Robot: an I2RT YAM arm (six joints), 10 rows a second.
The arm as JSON. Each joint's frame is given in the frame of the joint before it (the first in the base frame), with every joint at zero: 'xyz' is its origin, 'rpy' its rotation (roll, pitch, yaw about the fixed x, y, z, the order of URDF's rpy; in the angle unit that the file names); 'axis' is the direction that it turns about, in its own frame. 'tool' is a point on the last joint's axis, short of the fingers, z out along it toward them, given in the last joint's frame.
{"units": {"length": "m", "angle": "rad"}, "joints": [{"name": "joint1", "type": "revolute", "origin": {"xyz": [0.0, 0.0, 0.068], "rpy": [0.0, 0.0, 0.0]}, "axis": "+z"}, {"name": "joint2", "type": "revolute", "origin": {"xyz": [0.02, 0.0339, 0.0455], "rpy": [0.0, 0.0, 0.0]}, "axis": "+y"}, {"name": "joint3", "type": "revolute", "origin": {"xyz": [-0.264, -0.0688, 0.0], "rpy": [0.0, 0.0, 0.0]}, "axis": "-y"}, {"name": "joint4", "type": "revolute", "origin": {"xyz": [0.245, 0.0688, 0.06], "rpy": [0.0, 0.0, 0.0]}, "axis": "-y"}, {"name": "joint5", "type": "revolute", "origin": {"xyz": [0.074, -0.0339, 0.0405], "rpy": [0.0, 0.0, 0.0]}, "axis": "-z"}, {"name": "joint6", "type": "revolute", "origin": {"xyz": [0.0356, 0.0, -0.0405], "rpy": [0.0, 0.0, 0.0]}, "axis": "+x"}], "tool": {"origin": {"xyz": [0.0, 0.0, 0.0], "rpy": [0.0, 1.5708, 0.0]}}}
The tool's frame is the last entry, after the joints.
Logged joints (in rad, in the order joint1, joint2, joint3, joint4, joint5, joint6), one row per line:
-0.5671 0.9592 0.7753 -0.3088 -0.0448 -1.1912
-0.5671 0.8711 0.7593 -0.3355 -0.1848 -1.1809
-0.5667 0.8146 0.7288 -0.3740 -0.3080 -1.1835
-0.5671 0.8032 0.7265 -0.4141 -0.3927 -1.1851
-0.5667 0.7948 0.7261 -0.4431 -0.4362 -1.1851
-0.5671 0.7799 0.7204 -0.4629 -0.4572 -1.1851
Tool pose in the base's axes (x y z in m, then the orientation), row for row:
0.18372 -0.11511 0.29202 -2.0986 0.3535 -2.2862
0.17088 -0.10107 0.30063 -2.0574 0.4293 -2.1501
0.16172 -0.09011 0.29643 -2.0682 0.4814 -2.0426
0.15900 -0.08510 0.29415 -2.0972 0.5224 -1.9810
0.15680 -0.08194 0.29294 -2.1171 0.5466 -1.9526
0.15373 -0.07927 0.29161 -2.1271 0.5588 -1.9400
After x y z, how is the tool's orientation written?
As angles about the fixed x, y, z axes (roll, pitch, yaw), in radians.
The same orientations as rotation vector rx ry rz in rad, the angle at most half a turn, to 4 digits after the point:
-0.7133 2.1139 -0.9959
-0.7625 1.9944 -0.9020
-0.8267 1.9311 -0.7882
-0.8682 1.9049 -0.6926
-0.8876 1.8945 -0.6382
-0.8960 1.8900 -0.6119

